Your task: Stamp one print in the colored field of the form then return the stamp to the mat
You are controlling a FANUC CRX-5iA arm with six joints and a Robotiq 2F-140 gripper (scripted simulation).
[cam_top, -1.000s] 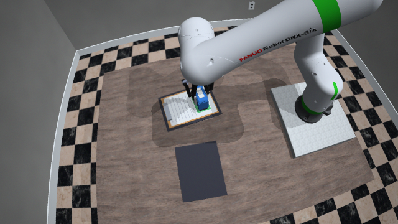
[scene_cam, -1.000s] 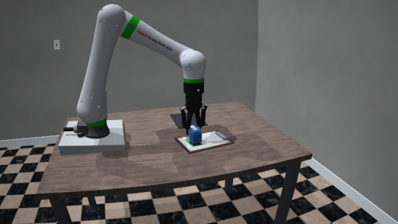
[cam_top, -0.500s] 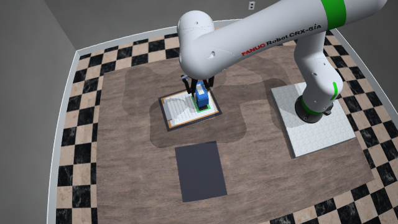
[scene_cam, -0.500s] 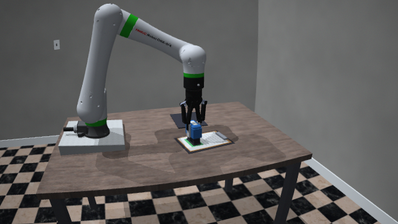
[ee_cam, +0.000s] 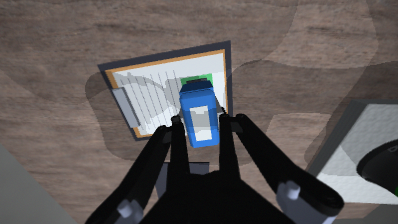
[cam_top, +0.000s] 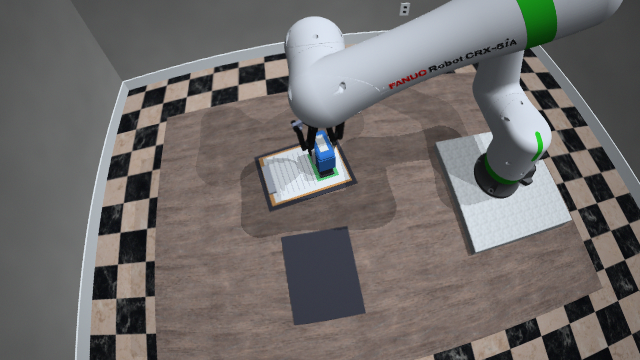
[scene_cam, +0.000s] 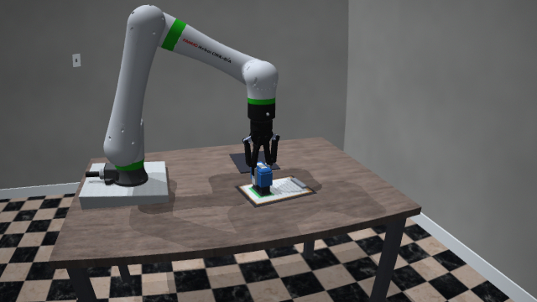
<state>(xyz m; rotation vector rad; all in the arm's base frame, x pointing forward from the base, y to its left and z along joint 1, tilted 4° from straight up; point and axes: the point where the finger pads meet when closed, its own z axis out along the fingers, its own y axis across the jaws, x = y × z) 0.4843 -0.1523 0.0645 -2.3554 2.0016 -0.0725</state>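
My hand is 310 mm to the right of the mat, 70 mm above it and 60 mm short of it. Also, from my hand: form (80 mm ahead, 70 mm below, 10 mm to the left); then blue stamp (20 mm below).
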